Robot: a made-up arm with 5 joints.
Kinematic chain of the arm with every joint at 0, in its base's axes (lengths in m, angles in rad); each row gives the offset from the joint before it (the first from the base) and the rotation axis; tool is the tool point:
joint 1: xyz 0 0 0.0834 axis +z
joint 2: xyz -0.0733 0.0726 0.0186 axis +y
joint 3: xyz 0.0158 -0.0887 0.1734 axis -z
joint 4: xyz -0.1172 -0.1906 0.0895 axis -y
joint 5: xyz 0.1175 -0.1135 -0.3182 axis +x
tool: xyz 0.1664 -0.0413 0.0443
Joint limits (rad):
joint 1: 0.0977..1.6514
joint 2: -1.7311..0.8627
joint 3: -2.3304..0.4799
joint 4: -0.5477..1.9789
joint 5: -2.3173..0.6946
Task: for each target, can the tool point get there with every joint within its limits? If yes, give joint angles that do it. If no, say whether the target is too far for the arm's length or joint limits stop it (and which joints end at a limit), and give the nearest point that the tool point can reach.
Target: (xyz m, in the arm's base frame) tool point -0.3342 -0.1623 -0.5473
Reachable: no: joint limits stop it (at a limit: joint 1, joint 2, joint 3, joint 4, joint 5) | nearest point -0.2084 -0.0057 -0.2273 | short by 0.378 m
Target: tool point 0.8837 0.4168 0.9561
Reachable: no: too far | nearest point 0.4685 0.2210 0.5946 | short by 0.584 m
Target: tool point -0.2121 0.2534 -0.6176
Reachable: no: joint limits stop it (at a limit: joint 2, joint 4, joint 5) | nearest point -0.1047 0.1250 -0.2514 | short by 0.403 m
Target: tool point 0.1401 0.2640 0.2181
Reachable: yes | joints 1.4900 -0.2552 -0.7578 0.0692 -0.5725
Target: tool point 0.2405 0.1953 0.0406
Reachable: yes | joints 0.3401 0.4633 -1.1446 0.3763 -1.6038
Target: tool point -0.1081 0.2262 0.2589
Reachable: yes | joints 0.6819 -0.8857 -1.9700 -0.0031 -1.2463
